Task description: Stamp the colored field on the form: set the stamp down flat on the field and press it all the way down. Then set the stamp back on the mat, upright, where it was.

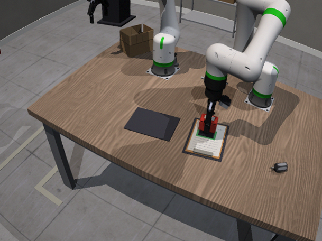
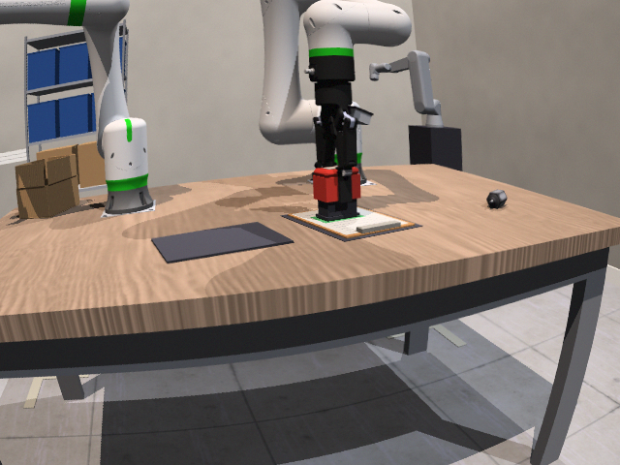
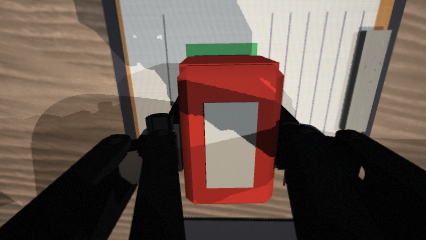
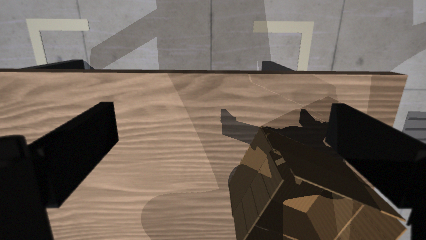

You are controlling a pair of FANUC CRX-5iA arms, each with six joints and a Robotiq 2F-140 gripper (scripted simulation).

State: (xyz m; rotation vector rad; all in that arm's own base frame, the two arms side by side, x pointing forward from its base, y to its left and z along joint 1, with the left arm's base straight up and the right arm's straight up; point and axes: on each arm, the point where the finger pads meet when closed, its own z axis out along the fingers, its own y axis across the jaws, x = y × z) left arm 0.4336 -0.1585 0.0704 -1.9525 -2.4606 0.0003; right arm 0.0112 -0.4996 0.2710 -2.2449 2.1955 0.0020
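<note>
Right now my left hand is 2 cm above the red stamp. Also, from my left hand: dark mat (5 cm ahead, 26 cm to the right, 7 cm below); cardboard box (58 cm behind, 70 cm to the right).
</note>
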